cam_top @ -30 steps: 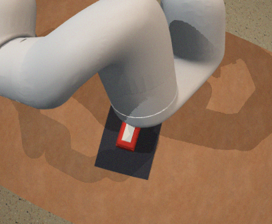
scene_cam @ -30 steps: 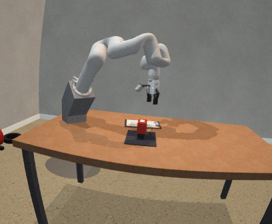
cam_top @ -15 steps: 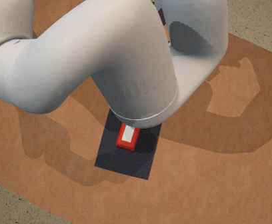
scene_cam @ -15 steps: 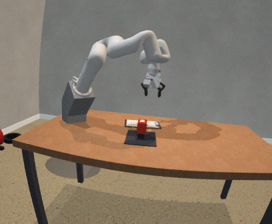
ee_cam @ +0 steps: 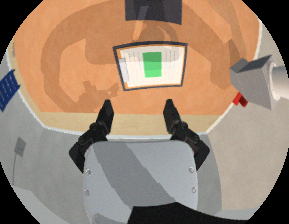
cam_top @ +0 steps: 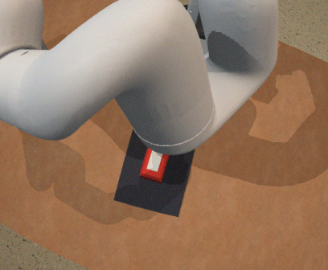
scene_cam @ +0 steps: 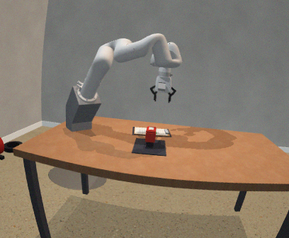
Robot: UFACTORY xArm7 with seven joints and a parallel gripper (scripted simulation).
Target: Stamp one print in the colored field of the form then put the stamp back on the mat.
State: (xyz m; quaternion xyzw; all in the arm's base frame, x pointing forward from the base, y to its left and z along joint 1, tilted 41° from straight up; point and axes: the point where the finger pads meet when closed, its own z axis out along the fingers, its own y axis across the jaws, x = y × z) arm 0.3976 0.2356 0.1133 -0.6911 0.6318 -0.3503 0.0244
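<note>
My hand is 27 cm to the left of the red stamp, 17 cm above it and 5 cm past it. Also, from my hand: form 21 cm below, 4 cm behind, 1 cm to the left; then dark mat 27 cm to the right, 21 cm below, 5 cm behind.
</note>
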